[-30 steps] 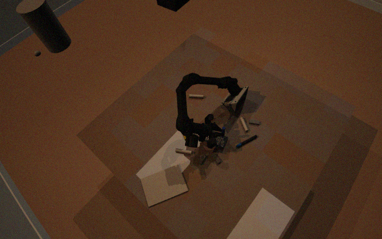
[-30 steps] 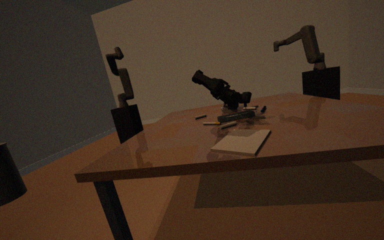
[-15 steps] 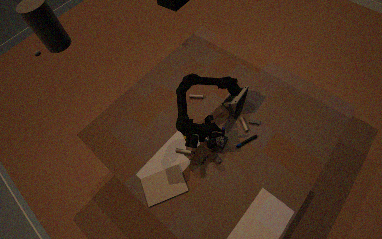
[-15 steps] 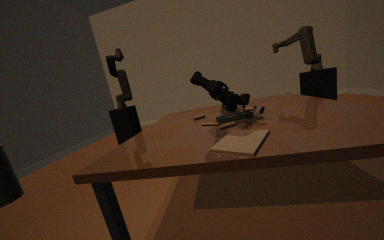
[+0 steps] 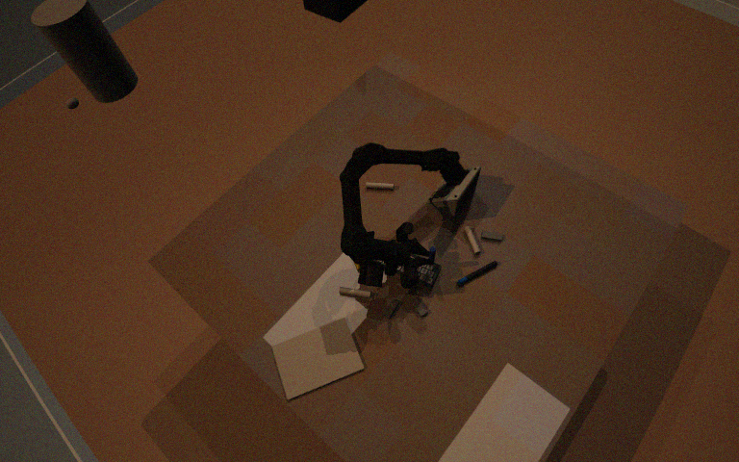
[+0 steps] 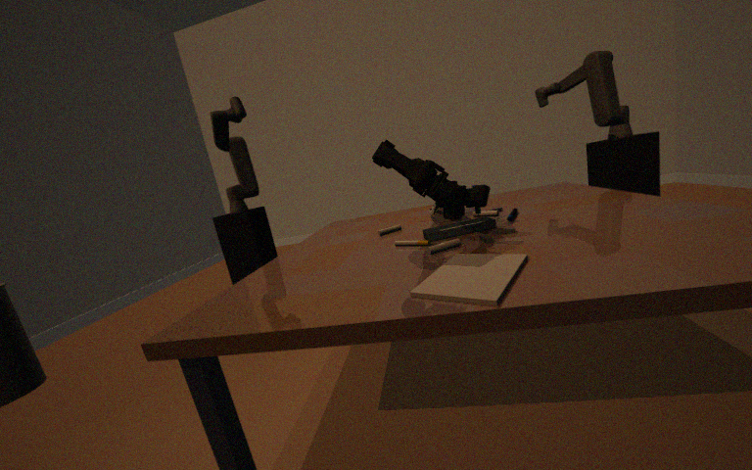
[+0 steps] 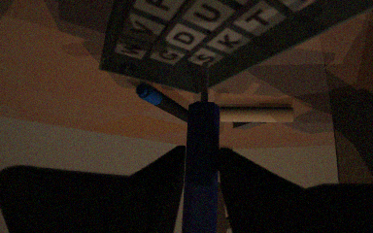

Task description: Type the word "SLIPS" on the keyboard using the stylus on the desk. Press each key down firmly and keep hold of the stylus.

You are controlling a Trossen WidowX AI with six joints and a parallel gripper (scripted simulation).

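The blue-tipped pen lies 4 cm behind my gripper tip, 12 cm to the left of it and 7 cm below it. The rest, counted from my gripper tip: yellow pencil: 10 cm ahead, 22 cm to the right, 7 cm below; then blue stylus: 1 cm below; then pale pad: 42 cm ahead, 11 cm to the right, 7 cm below.
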